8 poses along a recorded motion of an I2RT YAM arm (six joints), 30 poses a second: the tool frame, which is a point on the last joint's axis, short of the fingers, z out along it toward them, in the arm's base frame.
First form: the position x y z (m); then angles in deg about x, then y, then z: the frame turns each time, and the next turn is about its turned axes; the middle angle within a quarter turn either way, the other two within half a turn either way.
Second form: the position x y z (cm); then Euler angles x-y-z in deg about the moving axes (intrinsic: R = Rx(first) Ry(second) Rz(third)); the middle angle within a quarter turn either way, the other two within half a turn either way. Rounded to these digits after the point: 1 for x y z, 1 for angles.
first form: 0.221, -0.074, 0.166, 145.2, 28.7, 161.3
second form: 22.1, -7.4, 16.6, 145.2, 28.7, 161.3
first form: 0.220, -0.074, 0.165, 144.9, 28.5, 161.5
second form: 22.0, -7.4, 16.5, 144.9, 28.5, 161.5
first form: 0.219, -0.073, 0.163, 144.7, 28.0, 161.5
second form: 21.9, -7.3, 16.3, 144.7, 28.0, 161.5
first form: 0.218, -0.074, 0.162, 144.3, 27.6, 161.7
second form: 21.8, -7.4, 16.2, 144.3, 27.6, 161.7
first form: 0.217, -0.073, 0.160, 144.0, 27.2, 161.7
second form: 21.7, -7.3, 16.0, 144.0, 27.2, 161.7
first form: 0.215, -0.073, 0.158, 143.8, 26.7, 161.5
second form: 21.5, -7.3, 15.8, 143.8, 26.7, 161.5
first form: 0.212, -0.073, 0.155, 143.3, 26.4, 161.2
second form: 21.2, -7.3, 15.5, 143.3, 26.4, 161.2
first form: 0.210, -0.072, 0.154, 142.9, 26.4, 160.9
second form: 21.0, -7.2, 15.4, 142.9, 26.4, 160.9
